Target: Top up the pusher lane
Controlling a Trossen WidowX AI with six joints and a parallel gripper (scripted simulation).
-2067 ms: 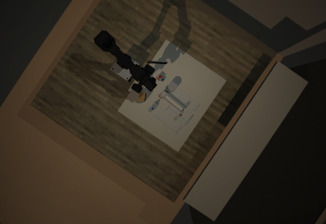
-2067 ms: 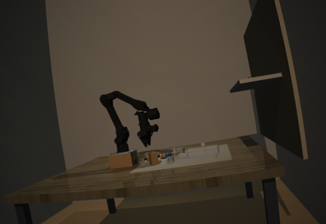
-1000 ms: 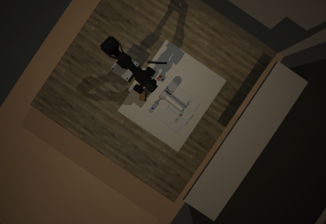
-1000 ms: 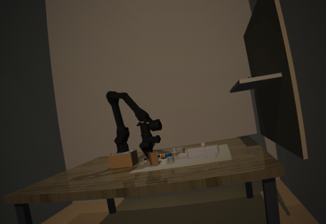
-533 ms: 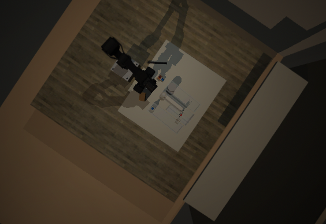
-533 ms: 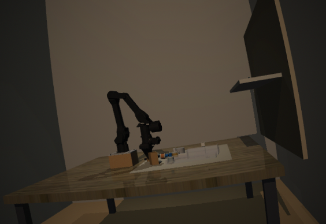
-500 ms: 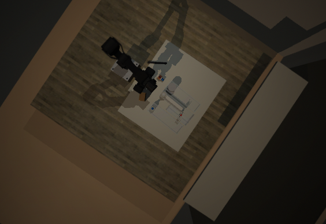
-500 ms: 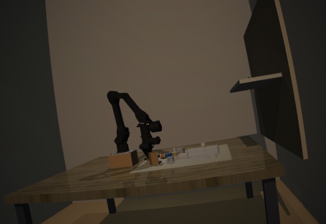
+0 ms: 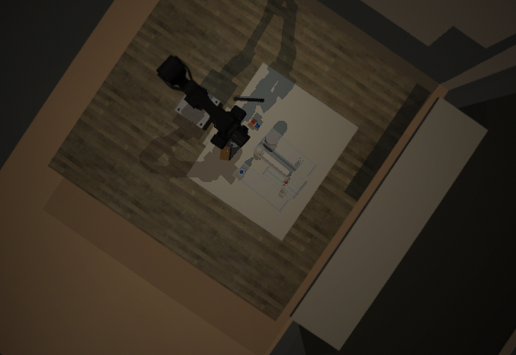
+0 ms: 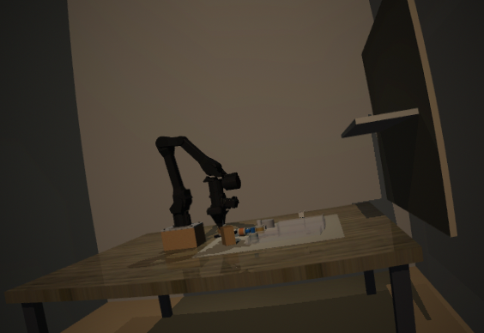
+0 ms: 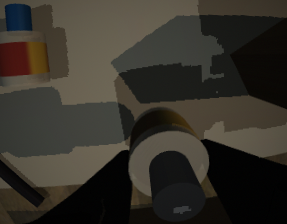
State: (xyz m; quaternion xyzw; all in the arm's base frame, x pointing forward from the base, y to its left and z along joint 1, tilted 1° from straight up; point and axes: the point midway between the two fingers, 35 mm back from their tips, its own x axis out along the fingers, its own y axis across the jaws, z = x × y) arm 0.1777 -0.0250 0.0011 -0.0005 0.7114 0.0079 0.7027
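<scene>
Right now my gripper tip is 18 cm short of the grey cylinder, 8 cm to the right of it and 2 cm above it. From my gripper tip the other things lie so: wooden block: 10 cm to the right, 4 cm ahead, 2 cm below; thin dark bar: 17 cm to the left, 5 cm below, 2 cm behind; clear lane: 30 cm ahead, 4 cm to the right, 3 cm below.
</scene>
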